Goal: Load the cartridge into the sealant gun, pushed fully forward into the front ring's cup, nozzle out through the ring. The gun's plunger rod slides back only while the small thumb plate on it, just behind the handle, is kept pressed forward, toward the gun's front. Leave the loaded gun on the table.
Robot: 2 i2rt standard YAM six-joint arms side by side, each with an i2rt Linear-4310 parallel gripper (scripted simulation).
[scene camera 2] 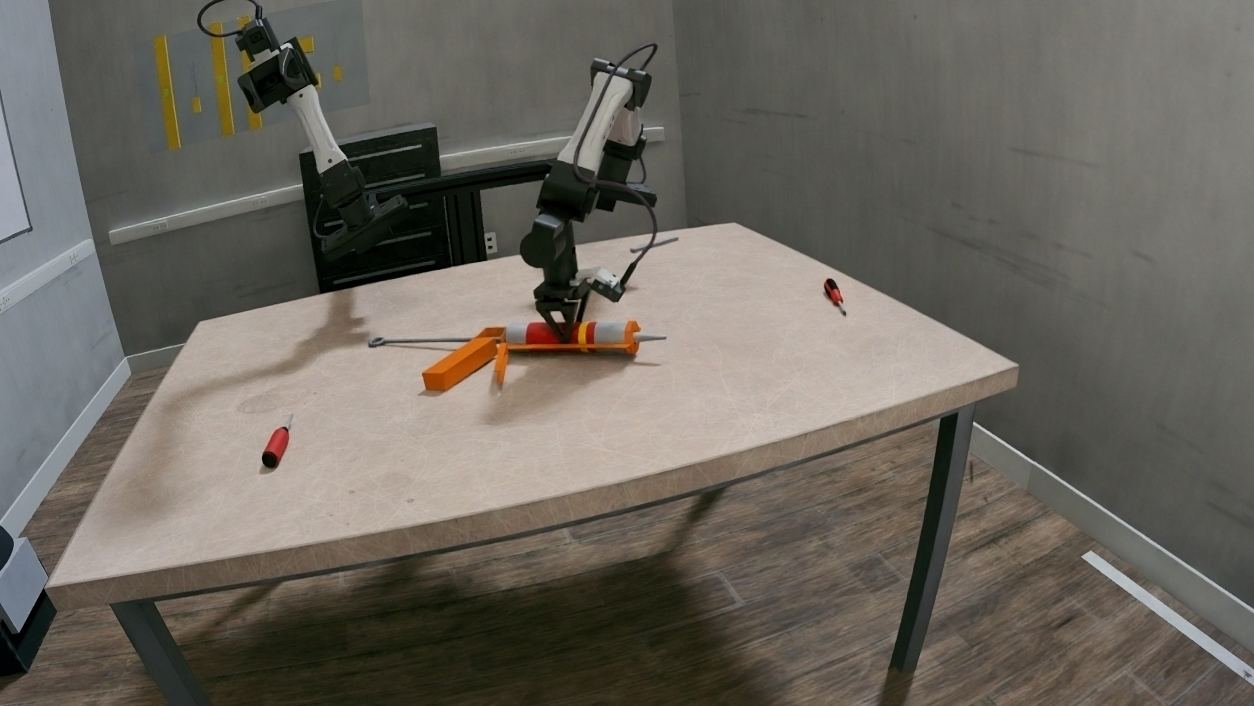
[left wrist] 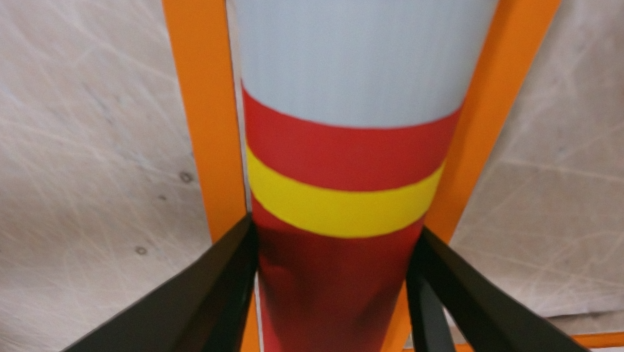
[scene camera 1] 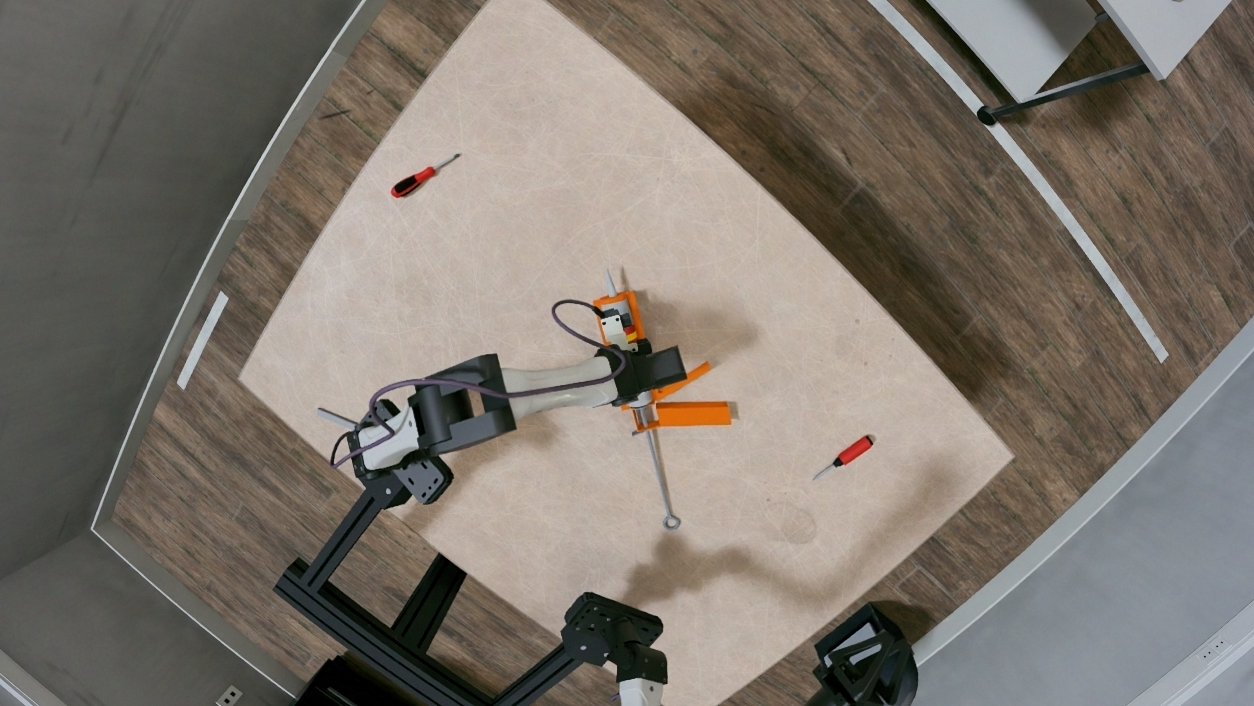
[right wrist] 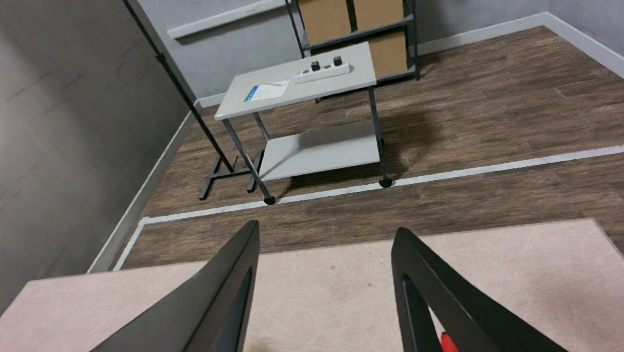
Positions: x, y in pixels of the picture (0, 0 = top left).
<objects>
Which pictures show the orange sealant gun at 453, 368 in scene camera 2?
Scene camera 2, the left wrist view and scene camera 1 only.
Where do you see a cartridge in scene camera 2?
583, 332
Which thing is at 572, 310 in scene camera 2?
The left gripper.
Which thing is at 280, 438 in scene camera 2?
A red screwdriver.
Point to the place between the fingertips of the right gripper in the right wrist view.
326, 236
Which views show the right gripper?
Scene camera 2, scene camera 1 and the right wrist view only.
</objects>
